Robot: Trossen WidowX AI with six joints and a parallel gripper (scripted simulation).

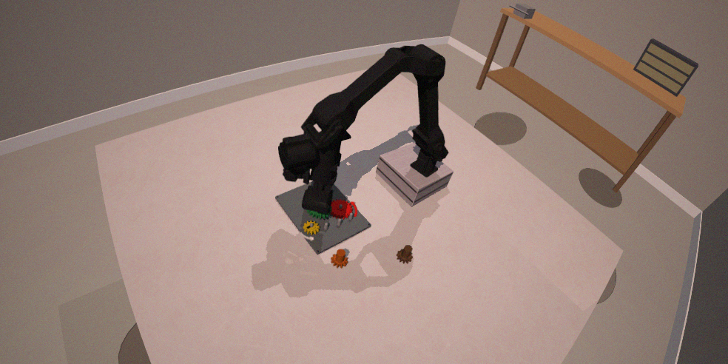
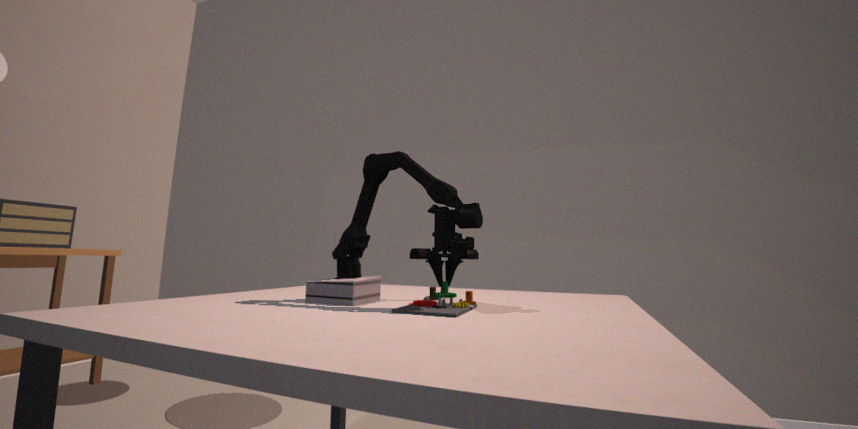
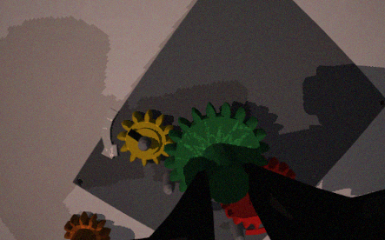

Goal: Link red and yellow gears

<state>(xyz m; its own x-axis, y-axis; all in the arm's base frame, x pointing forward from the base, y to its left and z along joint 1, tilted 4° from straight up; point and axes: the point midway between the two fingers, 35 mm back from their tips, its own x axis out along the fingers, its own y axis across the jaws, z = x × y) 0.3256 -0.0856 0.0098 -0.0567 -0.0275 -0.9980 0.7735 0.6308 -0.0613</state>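
Right now the yellow gear is 4 cm ahead of my gripper tip, 2 cm to the left of it and 5 cm below it. The rest, counted from my gripper tip: green gear (1 cm below); then red gear (6 cm behind, 2 cm to the left, 5 cm below); then orange gear (5 cm ahead, 13 cm to the left, 5 cm below).
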